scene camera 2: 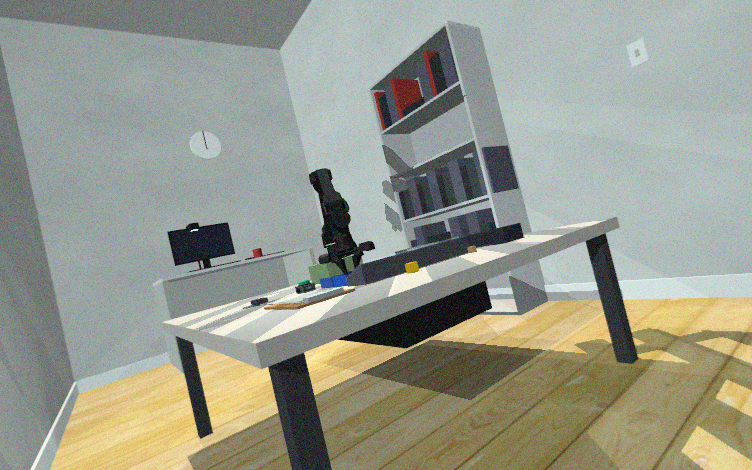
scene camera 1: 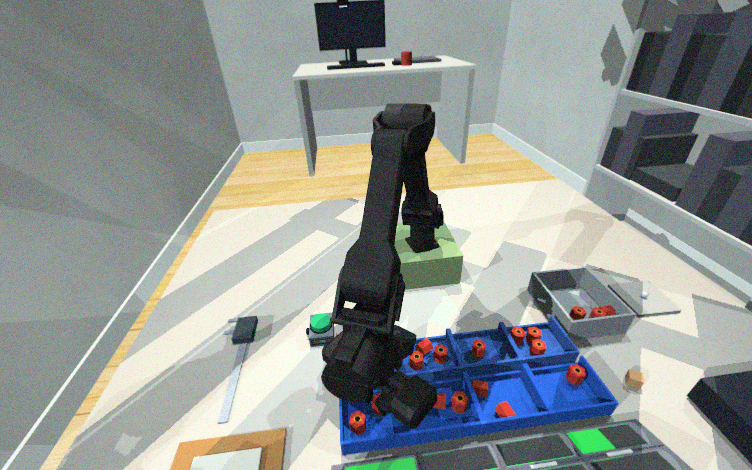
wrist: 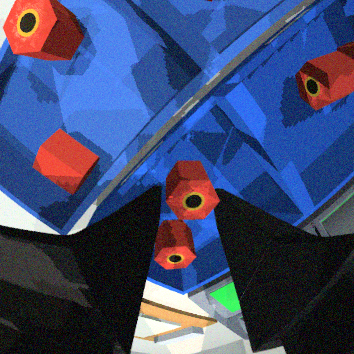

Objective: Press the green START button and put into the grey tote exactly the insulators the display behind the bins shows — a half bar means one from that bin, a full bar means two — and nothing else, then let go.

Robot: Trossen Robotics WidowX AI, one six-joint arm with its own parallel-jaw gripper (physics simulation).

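Seen in the pictures: gripper, between the fingertips: [scene camera 1: 377, 407] [wrist: 187, 194]; arm's base, origin of its link: [scene camera 1: 422, 243].
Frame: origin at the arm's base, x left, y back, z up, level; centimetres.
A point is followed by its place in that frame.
My gripper [wrist: 187, 194] {x -22.3, y -31.4, z -6.9 cm} is open over the left front bin. One red insulator [wrist: 185, 172] {x -21.0, y -30.3, z -6.1 cm} shows between its fingertips, standing; contact is not visible. A second insulator [wrist: 174, 242] {x -25.0, y -32.3, z -5.7 cm} [scene camera 1: 357, 422] {x -26.1, y -33.5, z -5.3 cm} is beside it in the same bin. The arm hides the fingers in scene camera 1. The blue bins [scene camera 1: 421, 435] [wrist: 100, 95] hold several more red insulators. The grey tote [scene camera 1: 604, 328] {x 24.3, y -32.0, z -6.0 cm} at the right holds three insulators [scene camera 1: 577, 312] {x 22.2, y -27.3, z -5.3 cm}. The green START button [scene camera 1: 320, 322] {x -28.0, y -12.3, z -4.4 cm} [scene camera 2: 304, 283] {x -29.0, y -13.4, z -5.3 cm} is left of the arm. The display [scene camera 1: 535, 448] {x -4.1, y -45.9, z -3.7 cm} shows green bars; its lower part is cut off.
A lid [scene camera 1: 646, 296] {x 41.2, y -27.8, z -6.9 cm} lies beside the tote. A tan cube [scene camera 1: 634, 379] {x 20.2, y -41.8, z -6.4 cm} and a dark box [scene camera 1: 726, 399] {x 26.7, y -50.0, z -3.2 cm} are at the right. A caliper [scene camera 1: 237, 365] {x -44.9, y -14.0, z -8.0 cm} and a wooden-edged board [scene camera 1: 183, 454] {x -52.4, y -28.0, z -7.8 cm} lie at the left. A yellow cube [scene camera 2: 411, 267] {x -22.3, y -56.5, z -6.9 cm} stands near the table edge.
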